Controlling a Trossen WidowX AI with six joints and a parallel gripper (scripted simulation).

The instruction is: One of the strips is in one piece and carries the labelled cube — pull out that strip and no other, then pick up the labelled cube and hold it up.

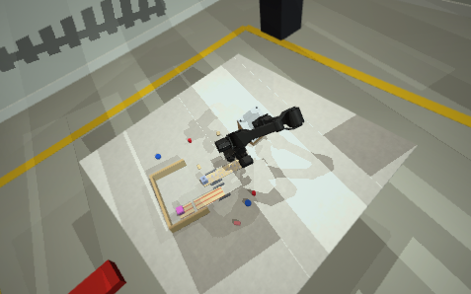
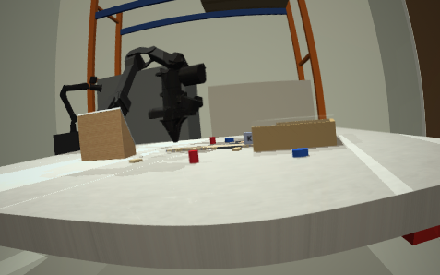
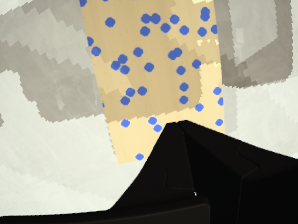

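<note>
The pale blue cube marked k lies 21 cm ahead of my gripper tip and 4 cm to the right of it. Round my gripper tip: pink block: 23 cm to the left, 23 cm ahead, 2 cm below; red-lined strip: 25 cm ahead, 4 cm to the left, 2 cm below.
</note>
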